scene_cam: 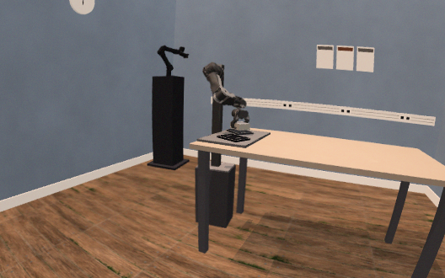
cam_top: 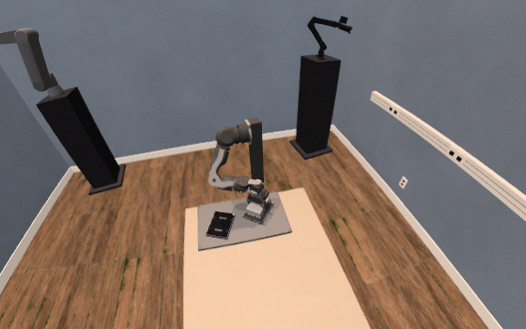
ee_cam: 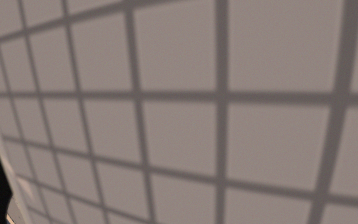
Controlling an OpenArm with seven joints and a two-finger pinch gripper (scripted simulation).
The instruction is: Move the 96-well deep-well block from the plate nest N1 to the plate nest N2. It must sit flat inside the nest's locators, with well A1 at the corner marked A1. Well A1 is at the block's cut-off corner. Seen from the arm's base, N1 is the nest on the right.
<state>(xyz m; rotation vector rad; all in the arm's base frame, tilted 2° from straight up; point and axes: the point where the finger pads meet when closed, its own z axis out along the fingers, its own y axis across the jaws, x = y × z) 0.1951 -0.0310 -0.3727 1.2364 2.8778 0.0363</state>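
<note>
The 96-well deep-well block lies 10 mm above my hand. Round my hand: black plate nest 230 mm to the right, 30 mm below, 20 mm ahead.
</note>
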